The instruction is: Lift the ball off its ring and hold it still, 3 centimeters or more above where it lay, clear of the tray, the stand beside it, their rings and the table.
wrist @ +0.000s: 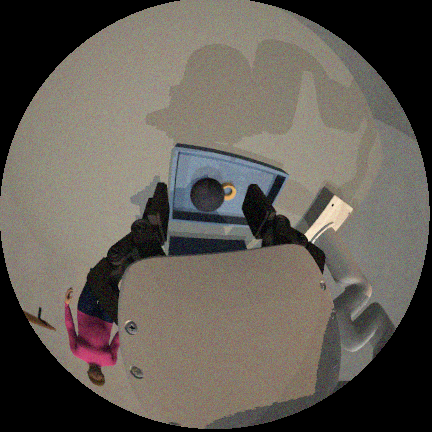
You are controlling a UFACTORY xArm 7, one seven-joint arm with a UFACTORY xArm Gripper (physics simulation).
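Frame: origin at the arm's base, x ahead, y left, z up, level; millimetres.
Seen in the pictures: gripper, fingertip midpoint: (207, 195); arm's base, link origin: (321, 233).
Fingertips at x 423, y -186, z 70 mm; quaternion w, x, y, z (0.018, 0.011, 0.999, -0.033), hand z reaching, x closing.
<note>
Offsets run from my fingertips to a thing's top centre. "spot": to the spot under its first point.
The dark, nearly black ball {dx -9, dy +45, dz -46 mm} (207, 194) is in the blue tray {spot: dx +42, dy +29, dz -75 mm} (173, 185), left of the middle of the tray floor. An orange ring {spot: dx -53, dy +53, dz -93 mm} (230, 192) shows at the ball's right edge, partly hidden by it; whether the ball touches it I cannot tell. My gripper (207, 195) is open, with one black finger to the left over the tray's left wall and the other to the right of the ring. The ball shows between the two fingers, apart from both. How far the fingertips are above the ball is hard to tell.
A dark block-like shape {dx -14, dy +251, dz -30 mm} (207, 246) shows below the tray, partly hidden by the gripper body. The arm's pale base plate (337, 210) is at the right. A person figure in pink (94, 335) is at the lower left. Arm shadows fall beyond the tray.
</note>
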